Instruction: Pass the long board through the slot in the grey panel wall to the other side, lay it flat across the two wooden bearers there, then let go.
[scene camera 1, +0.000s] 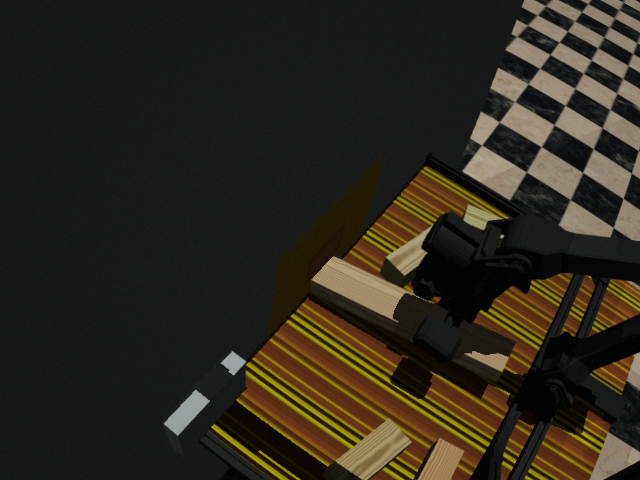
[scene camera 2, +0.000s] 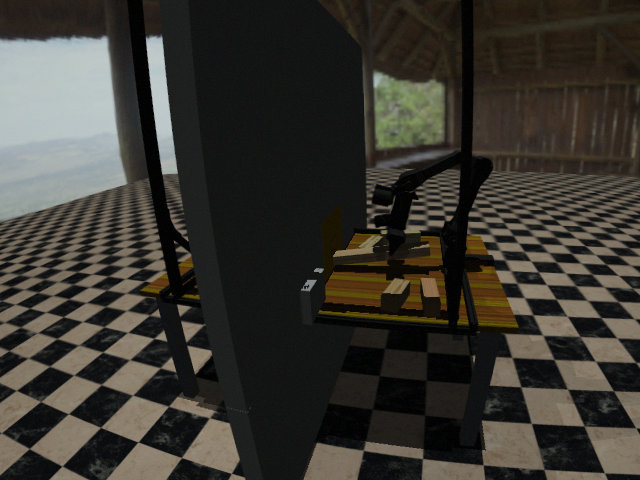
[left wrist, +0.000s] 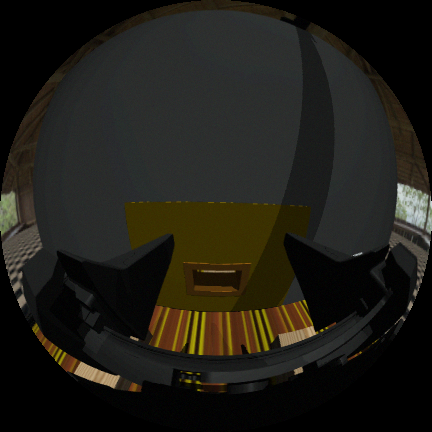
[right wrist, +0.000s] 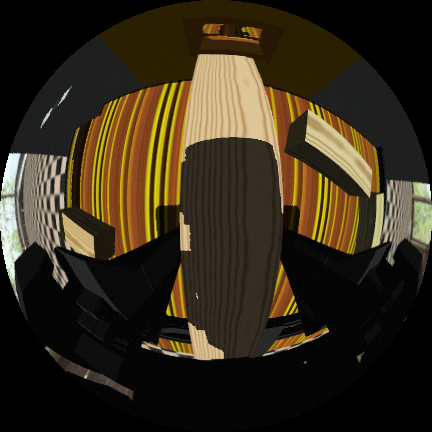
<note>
My left gripper (left wrist: 230, 239) is open and holds nothing. Also in view: my right gripper (scene camera 1: 431, 325), a slot (scene camera 1: 332, 245) and a grey block (scene camera 1: 204, 404).
My right gripper is seen too in scene camera 2 (scene camera 2: 390, 251) and in the right wrist view (right wrist: 230, 232). The slot is seen too in the left wrist view (left wrist: 197, 282) and in the right wrist view (right wrist: 263, 49). The grey block is seen too in scene camera 2 (scene camera 2: 312, 295).
</note>
